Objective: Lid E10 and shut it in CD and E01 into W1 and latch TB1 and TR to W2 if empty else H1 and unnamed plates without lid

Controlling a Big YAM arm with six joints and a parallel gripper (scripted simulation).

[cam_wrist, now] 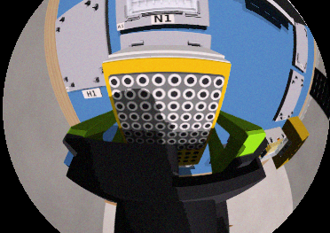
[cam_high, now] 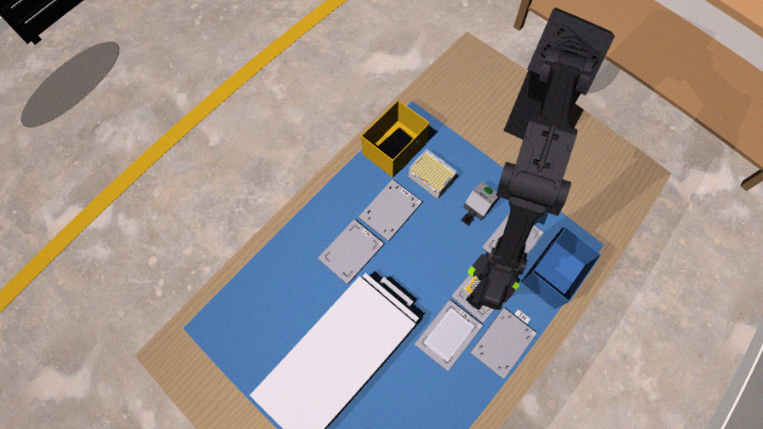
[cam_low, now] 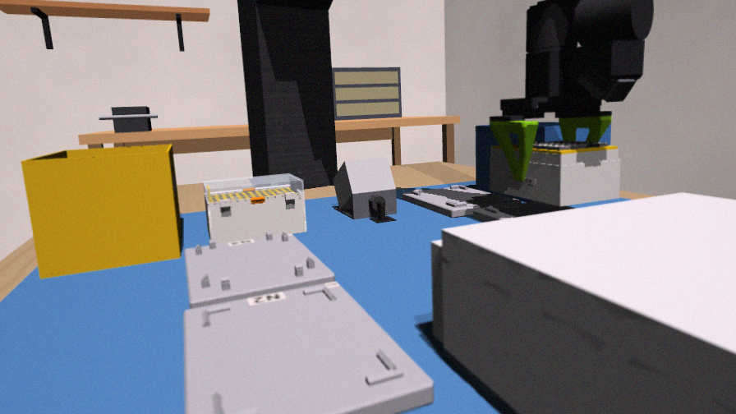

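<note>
Now: hand 160 mm to the right of the nest H1, 60 mm short of it and 60 mm above it. From my hand the other things lie so: tip rack TR: 10 mm to the right, 10 mm above; then lid park LP: 170 mm behind, 60 mm to the right, 60 mm below; then blue bin W2: 200 mm behind, 100 mm to the left, 30 mm below.
</note>
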